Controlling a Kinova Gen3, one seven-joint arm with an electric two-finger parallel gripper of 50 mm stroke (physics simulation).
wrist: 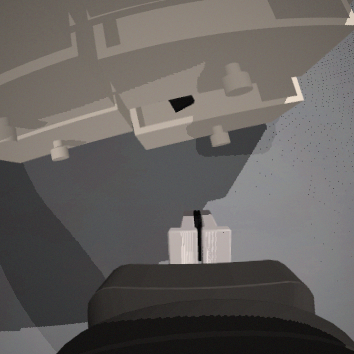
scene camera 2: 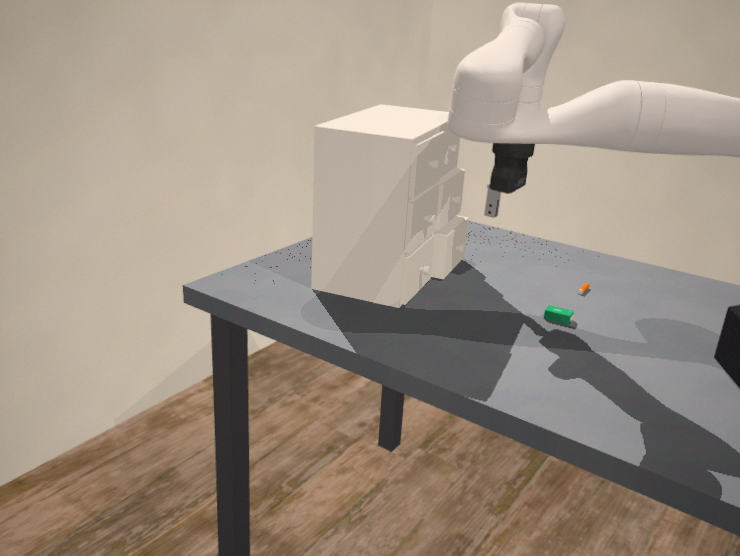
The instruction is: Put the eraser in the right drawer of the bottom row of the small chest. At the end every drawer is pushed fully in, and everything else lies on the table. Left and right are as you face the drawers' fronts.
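Frame: origin at the arm's base, x ahead, y left, z up, level; millimetres.
Where they show: gripper, fingertip midpoint: (wrist: 196,227) (scene camera 2: 490,215).
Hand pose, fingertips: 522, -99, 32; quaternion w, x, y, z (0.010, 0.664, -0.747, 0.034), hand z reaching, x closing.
Note:
Things, the pixels of their top centre, and the offset from my fingertips, as dx, dy, dz.
- small chest, middle of its top: (scene camera 2: 394,119) +199, +52, +167
- small black piece, middle of its top: (wrist: 170,80) +142, -3, -126
- green block, middle of its top: (scene camera 2: 560,310) -174, +73, -130
- small orange piece, middle of its top: (scene camera 2: 584,286) -182, -91, -137
- middle-right drawer, middle of its top: (scene camera 2: 417,171) +177, -30, +54
The small chest (scene camera 2: 358,203) stands at the table's far left, its fronts facing right. The right drawer of its bottom row (scene camera 2: 443,255) (wrist: 165,135) stands partly out, with its inside showing in the wrist view. A small black piece (wrist: 181,103) shows in it; I cannot tell whether this is the eraser. A green block (scene camera 2: 558,314) with a light end, which could also be an eraser, lies on the table in front of the chest. My gripper (scene camera 2: 491,209) (wrist: 196,227) is shut and empty, in the air in front of the chest's right column, apart from the drawer.
A small orange piece (scene camera 2: 584,288) with a white end lies behind the green block. The bottom-left drawer front (wrist: 75,137) is further in than the right one. The middle-right drawer (scene camera 2: 449,194) seems to stand slightly out. A black object (scene camera 2: 730,343) is at the right edge.

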